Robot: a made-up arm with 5 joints. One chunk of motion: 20 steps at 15 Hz.
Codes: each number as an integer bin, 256 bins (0 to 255) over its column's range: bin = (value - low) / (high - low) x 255, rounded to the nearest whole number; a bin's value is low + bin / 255 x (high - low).
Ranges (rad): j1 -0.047..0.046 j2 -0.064..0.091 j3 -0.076..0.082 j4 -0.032..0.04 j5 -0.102..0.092
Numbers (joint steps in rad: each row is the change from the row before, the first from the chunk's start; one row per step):
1: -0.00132 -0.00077 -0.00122 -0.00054 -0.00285
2: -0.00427 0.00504 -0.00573 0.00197 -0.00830
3: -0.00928 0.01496 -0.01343 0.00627 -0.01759
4: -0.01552 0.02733 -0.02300 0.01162 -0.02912
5: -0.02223 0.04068 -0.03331 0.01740 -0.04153
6: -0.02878 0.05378 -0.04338 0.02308 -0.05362
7: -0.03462 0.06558 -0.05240 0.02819 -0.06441
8: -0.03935 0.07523 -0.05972 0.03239 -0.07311
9: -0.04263 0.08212 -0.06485 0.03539 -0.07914
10: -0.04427 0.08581 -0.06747 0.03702 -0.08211
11: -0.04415 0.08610 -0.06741 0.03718 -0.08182
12: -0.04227 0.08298 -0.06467 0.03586 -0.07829
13: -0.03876 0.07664 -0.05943 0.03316 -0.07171
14: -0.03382 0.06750 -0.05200 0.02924 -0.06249
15: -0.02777 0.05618 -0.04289 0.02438 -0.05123
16: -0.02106 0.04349 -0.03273 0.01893 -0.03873
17: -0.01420 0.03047 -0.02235 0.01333 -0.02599
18: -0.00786 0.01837 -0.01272 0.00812 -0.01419
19: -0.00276 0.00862 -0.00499 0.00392 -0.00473
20: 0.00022 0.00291 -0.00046 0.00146 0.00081
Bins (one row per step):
1: 125 104 121 111 130
2: 117 114 113 120 123
3: 103 130 101 136 111
4: 86 150 86 154 96
5: 68 172 69 175 79
6: 50 194 53 195 64
7: 34 213 38 213 49
8: 21 229 26 228 38
9: 12 240 18 239 30
10: 7 246 14 244 26
11: 8 247 14 245 27
12: 13 242 18 240 31
13: 23 231 27 231 40
14: 36 216 39 217 52
15: 53 198 53 200 67
16: 71 177 70 180 83
17: 90 155 87 161 100
18: 107 136 102 142 115
19: 121 119 115 127 128
20: 129 110 122 119 135

